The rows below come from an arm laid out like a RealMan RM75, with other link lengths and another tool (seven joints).
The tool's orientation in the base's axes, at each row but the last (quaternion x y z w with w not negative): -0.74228, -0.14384, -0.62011, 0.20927; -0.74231, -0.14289, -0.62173, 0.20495; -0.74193, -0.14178, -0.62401, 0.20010; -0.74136, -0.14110, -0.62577, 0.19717; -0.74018, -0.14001, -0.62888, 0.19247; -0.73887, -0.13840, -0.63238, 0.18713; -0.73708, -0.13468, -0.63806, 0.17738; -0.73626, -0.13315, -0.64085, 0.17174; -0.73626, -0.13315, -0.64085, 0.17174; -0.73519, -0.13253, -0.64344, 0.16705; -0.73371, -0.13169, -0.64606, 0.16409
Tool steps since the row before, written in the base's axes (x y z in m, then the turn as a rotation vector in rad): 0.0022, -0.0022, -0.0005, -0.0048, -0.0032, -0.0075; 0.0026, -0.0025, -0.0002, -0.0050, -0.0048, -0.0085; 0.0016, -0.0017, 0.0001, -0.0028, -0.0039, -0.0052; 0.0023, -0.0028, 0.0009, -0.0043, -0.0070, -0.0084; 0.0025, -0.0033, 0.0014, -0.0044, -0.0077, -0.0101; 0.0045, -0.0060, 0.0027, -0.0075, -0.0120, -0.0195; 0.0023, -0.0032, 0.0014, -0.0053, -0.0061, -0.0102; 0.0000, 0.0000, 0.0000, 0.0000, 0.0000, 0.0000; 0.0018, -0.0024, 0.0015, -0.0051, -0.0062, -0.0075; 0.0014, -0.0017, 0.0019, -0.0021, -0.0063, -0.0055; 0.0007, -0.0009, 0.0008, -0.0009, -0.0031, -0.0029
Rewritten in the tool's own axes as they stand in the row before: 0.0000, 0.0030, 0.0009, -0.0081, 0.0015, -0.0046; 0.0004, 0.0034, 0.0011, -0.0091, 0.0029, -0.0054; 0.0005, 0.0022, 0.0006, -0.0055, 0.0028, -0.0035; 0.0014, 0.0034, 0.0006, -0.0088, 0.0052, -0.0059; 0.0019, 0.0039, 0.0005, -0.0104, 0.0059, -0.0060; 0.0036, 0.0071, 0.0009, -0.0201, 0.0094, -0.0095; 0.0018, 0.0037, 0.0005, -0.0107, 0.0042, -0.0061; 0.0000, 0.0000, 0.0000, 0.0000, 0.0000, 0.0000; 0.0018, 0.0028, 0.0004, -0.0080, 0.0041, -0.0063; 0.0021, 0.0020, 0.0003, -0.0056, 0.0053, -0.0039; 0.0009, 0.0010, 0.0002, -0.0029, 0.0027, -0.0018
